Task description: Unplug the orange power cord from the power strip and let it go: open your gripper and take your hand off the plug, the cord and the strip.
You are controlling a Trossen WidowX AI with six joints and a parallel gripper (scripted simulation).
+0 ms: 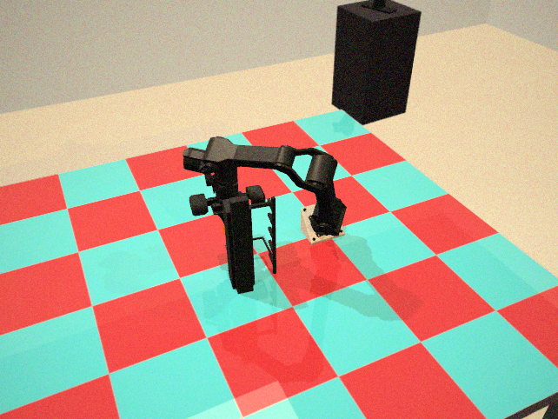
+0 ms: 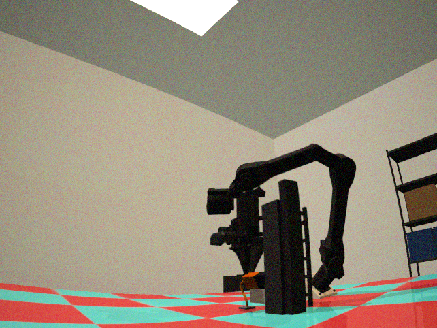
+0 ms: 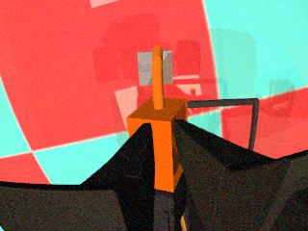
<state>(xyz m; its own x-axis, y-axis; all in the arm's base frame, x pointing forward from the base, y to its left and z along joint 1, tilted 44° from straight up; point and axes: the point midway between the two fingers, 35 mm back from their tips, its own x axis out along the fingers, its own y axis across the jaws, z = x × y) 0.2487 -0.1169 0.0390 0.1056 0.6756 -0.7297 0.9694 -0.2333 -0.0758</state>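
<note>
Right now the orange plug is 10 mm ahead of my gripper tip, 30 mm to the left of it and 10 mm below it. Also, from my gripper tip: black slab: 30 mm ahead, 150 mm to the left, 50 mm above.
</note>
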